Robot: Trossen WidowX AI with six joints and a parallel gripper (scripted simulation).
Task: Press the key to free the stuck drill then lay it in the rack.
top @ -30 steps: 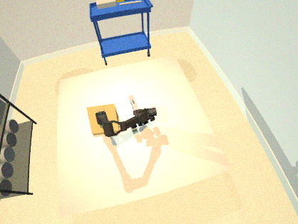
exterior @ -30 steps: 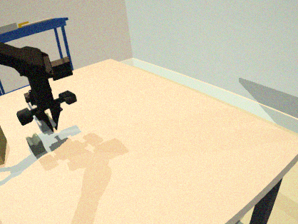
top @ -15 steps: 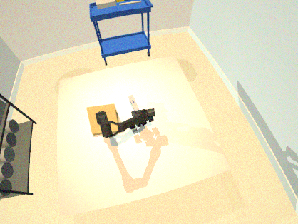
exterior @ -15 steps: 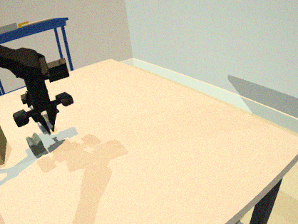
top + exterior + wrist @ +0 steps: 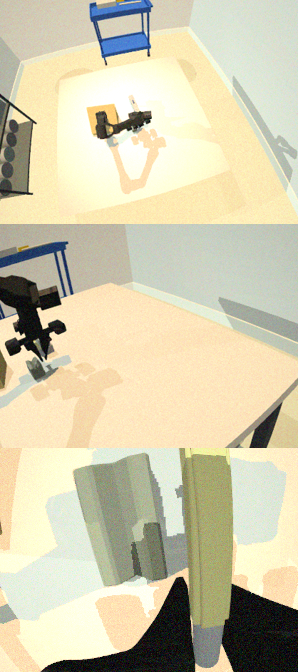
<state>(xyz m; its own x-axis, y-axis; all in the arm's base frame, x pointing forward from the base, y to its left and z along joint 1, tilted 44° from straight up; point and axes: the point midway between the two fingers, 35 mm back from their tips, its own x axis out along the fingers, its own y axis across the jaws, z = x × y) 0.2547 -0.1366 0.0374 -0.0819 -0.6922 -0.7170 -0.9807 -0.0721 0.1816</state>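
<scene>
Right now the drill is 40 mm to the left of my gripper tip, 40 mm above it and 10 mm behind it. From my gripper tip the other things lie so: grey block fixture: 210 mm to the left, 10 mm ahead; then grey block: 40 mm behind, 30 mm to the left, 30 mm below; then dark key: 230 mm to the left, 10 mm above.
</scene>
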